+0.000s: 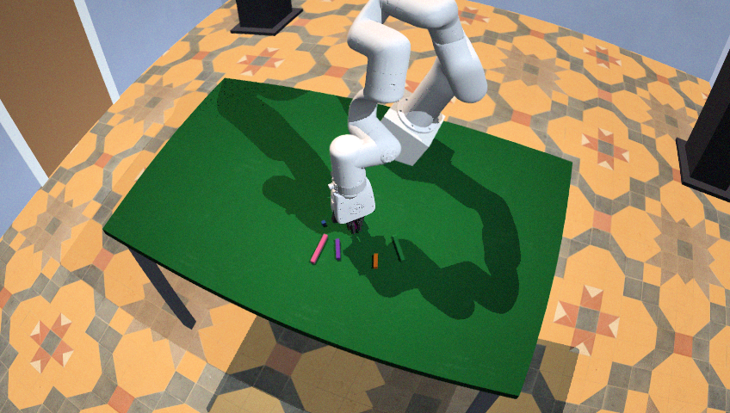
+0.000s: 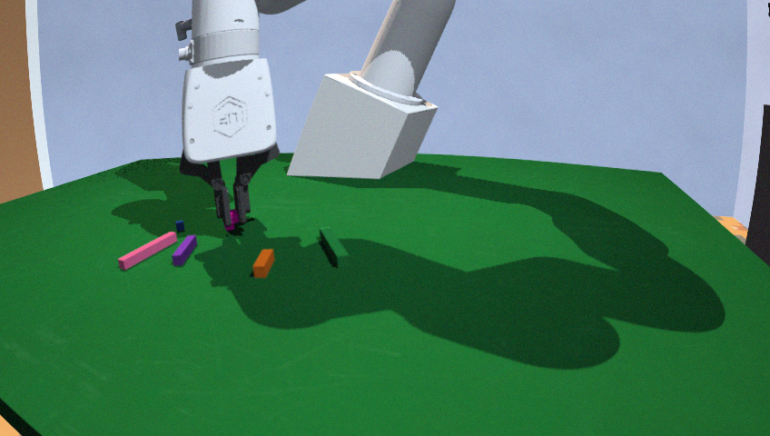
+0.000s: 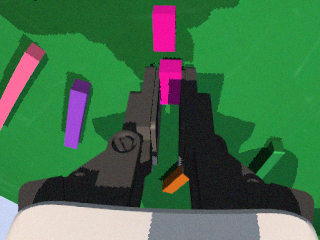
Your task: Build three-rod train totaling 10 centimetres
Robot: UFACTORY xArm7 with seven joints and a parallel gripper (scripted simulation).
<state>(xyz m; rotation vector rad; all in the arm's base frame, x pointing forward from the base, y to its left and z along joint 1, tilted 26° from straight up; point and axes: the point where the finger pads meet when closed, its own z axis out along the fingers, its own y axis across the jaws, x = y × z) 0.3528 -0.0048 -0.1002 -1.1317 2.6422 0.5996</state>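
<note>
Right now the magenta rod is 2 cm behind my hand, 2 cm to the right of it and 3 cm below it. Also, from my hand: purple rod 7 cm ahead, 2 cm to the right, 3 cm below; pink rod 9 cm ahead, 6 cm to the right, 3 cm below; blue rod 1 cm ahead, 9 cm to the right, 3 cm below.
</note>
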